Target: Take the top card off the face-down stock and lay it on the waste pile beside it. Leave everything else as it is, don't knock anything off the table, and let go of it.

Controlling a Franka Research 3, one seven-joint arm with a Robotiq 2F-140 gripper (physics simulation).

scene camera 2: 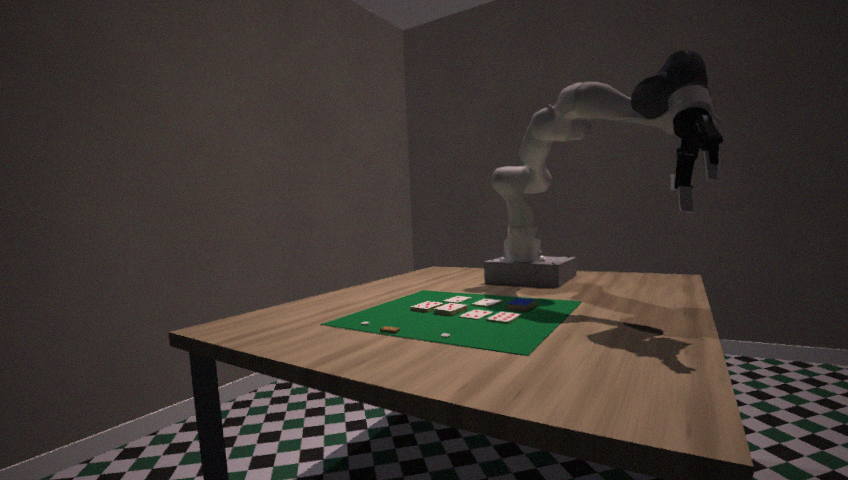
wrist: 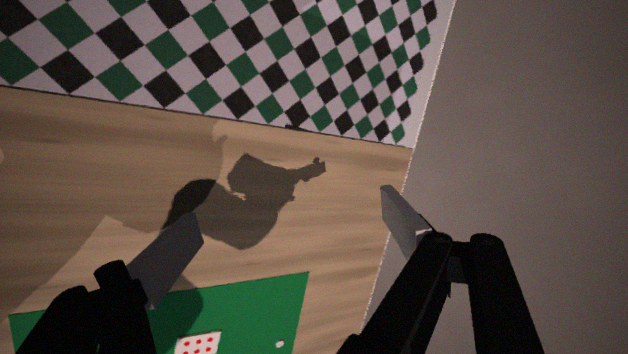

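Observation:
The face-down stock [scene camera 2: 521,303] is a low blue-backed stack at the right of the card group on the green mat. A white face-up card or low pile [scene camera 2: 486,302] lies beside it, to its left; from this view I cannot tell surely whether it is the waste pile. My gripper [scene camera 2: 699,185] [wrist: 288,215] is open and empty, high above the table and far to the right of the stock. The stock does not show in the wrist view.
On the green mat [scene camera 2: 511,342] [wrist: 250,305] lie a six-pip red card [scene camera 2: 504,317] [wrist: 198,344], another red card [scene camera 2: 476,314], two thicker face-up piles [scene camera 2: 426,306] [scene camera 2: 450,308], a back card [scene camera 2: 457,299], an orange-brown block [scene camera 2: 389,329] and small white pieces [scene camera 2: 445,335] [wrist: 279,344].

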